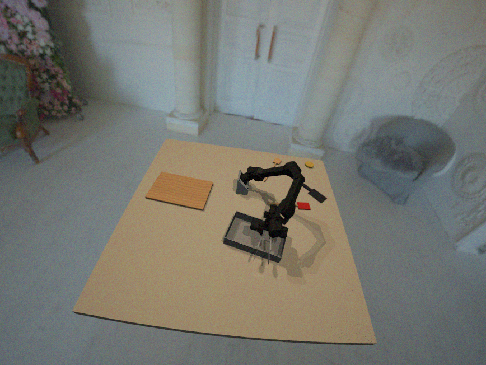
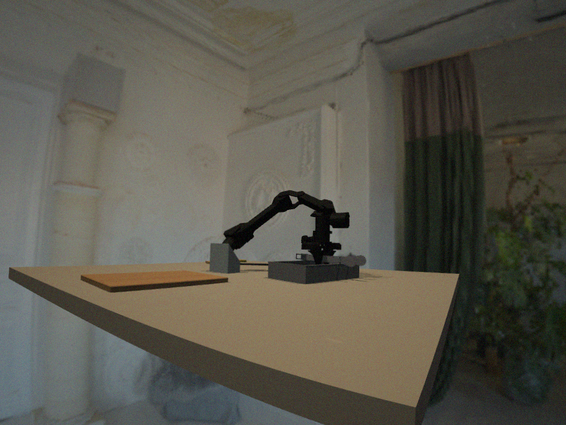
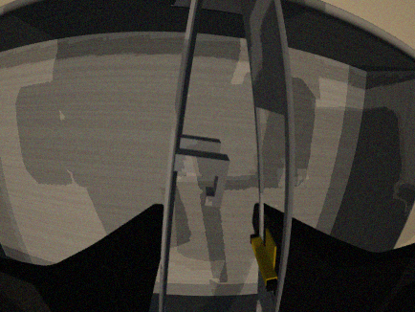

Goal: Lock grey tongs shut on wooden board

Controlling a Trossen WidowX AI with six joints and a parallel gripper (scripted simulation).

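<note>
The roasting tin lies 50 mm to the right of my gripper tip. Round my gripper tip: black spatula 490 mm behind, 260 mm to the left, 30 mm below; then red spatula 300 mm behind, 160 mm to the left, 30 mm below; then wooden board 560 mm to the right, 220 mm behind, 30 mm below.
</note>
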